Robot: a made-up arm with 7 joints.
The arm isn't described. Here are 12 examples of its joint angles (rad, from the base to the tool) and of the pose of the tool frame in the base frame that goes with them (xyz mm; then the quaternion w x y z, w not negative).
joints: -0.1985 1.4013 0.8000 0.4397 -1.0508 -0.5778 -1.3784
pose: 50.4 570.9 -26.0 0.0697 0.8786 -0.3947 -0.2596
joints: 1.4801 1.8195 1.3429 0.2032 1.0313 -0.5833 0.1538
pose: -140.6 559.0 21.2 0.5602 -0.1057 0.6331 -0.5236
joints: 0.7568 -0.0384 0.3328 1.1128 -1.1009 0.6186 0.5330
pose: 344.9 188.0 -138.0 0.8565 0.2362 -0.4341 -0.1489
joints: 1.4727 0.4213 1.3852 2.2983 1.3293 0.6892 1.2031
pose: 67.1 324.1 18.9 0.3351 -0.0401 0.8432 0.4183
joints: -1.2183 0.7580 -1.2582 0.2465 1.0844 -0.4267 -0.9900
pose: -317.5 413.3 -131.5 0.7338 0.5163 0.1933 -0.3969
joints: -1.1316 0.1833 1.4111 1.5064 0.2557 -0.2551 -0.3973
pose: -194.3 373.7 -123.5 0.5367 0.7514 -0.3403 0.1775
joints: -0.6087 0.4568 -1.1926 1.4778 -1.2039 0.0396 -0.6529
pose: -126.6 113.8 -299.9 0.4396 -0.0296 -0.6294 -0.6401
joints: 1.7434 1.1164 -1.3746 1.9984 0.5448 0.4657 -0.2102
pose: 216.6 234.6 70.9 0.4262 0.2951 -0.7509 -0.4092
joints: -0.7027 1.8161 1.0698 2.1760 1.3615 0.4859 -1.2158
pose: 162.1 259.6 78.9 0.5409 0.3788 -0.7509 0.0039
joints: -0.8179 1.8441 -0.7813 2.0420 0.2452 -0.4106 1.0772
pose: 32.0 342.3 -129.5 0.4577 -0.5856 0.1533 -0.6512
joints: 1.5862 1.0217 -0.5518 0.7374 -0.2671 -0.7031 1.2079
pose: 257.3 446.0 109.3 0.4782 0.3394 -0.4571 -0.6687
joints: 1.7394 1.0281 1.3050 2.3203 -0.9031 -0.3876 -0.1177
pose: -50.2 324.3 27.4 0.4242 -0.7662 0.1120 -0.4696
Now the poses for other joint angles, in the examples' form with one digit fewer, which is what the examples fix.
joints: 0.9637 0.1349 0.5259 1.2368 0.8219 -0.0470 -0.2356
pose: 332 276 -48 0.294 -0.212 -0.788 0.498
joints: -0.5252 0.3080 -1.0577 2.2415 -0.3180 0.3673 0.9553
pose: -25 70 -184 0.469 -0.582 -0.310 -0.587
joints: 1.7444 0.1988 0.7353 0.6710 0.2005 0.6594 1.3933
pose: 355 301 148 0.208 -0.571 -0.757 -0.242
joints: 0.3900 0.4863 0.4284 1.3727 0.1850 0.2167 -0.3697
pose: 236 349 -143 0.586 0.332 -0.685 0.278
